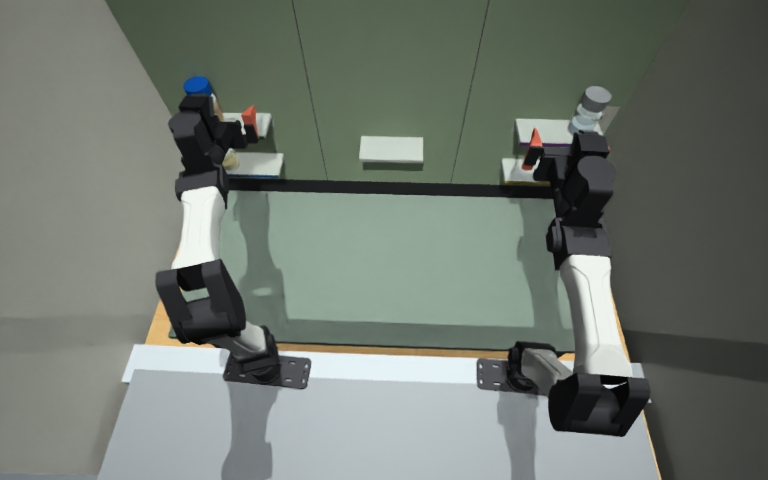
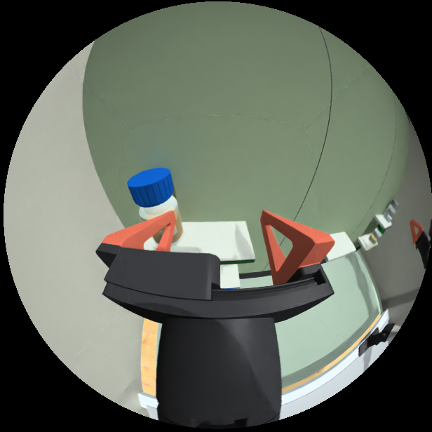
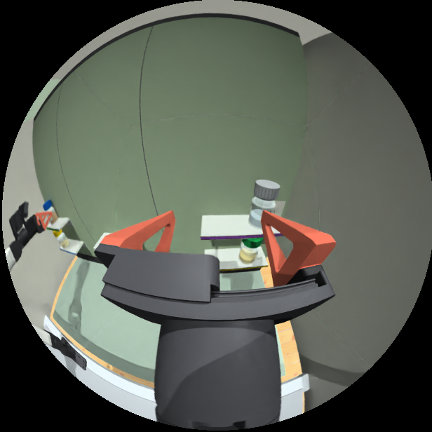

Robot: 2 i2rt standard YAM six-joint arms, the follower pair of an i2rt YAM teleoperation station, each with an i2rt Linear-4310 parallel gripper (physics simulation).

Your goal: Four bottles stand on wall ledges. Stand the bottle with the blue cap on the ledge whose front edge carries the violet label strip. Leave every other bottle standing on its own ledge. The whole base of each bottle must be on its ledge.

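Places are measured from the left arm's base along level axes (x down, y ahead, z right), in metres.
Pixels of known places: left gripper, fingertip midpoint: point(image 1: 233, 107); right gripper, fingertip midpoint: point(image 1: 559, 131); left arm's base, link origin: point(image 1: 268, 370); right arm's base, link origin: point(image 1: 519, 377).
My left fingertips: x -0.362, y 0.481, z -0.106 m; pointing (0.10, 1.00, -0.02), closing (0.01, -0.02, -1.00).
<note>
Ahead of a thing's pixels: the offset from my left fingertips to its top centre. "spot": to the spot under its first point.
The blue-capped bottle @[dz -0.084, dx -0.035, dy +0.029 m] point(image 1: 197, 86) point(image 2: 151, 187) stands upright at the left end of the green-strip ledge @[spot: dz +0.042, dx +0.070, dy +0.033 m] point(image 1: 263, 122) point(image 2: 220, 237), partly hidden by my left arm and finger. My left gripper point(image 1: 215, 114) point(image 2: 217, 215) is open in front of that ledge, the bottle near its left finger and not between the fingertips. The violet-strip ledge @[dz +0.752, dx +0.070, dy +0.066 m] point(image 1: 540, 129) point(image 3: 222, 225) is at the upper right; a grey-capped bottle @[dz +0.796, dx -0.035, dy +0.071 m] point(image 1: 595, 99) point(image 3: 266, 190) stands at its right end. My right gripper point(image 1: 572, 139) point(image 3: 217, 215) is open in front of it. A green-capped bottle point(image 3: 249, 250) stands on the lower yellow-strip ledge @[dz +0.752, dx +0.210, dy +0.066 m] point(image 1: 512, 168) point(image 3: 225, 257).
A yellow-capped bottle point(image 3: 60, 237) stands on the blue-strip ledge @[dz -0.047, dx +0.210, dy +0.021 m] point(image 1: 259, 162) point(image 2: 230, 275) below the green-strip one. A plain white ledge @[dz +0.352, dx +0.140, dy +0.043 m] point(image 1: 390, 148) point(image 2: 340, 245) is on the middle of the wall. Side walls stand close outside both arms.
</note>
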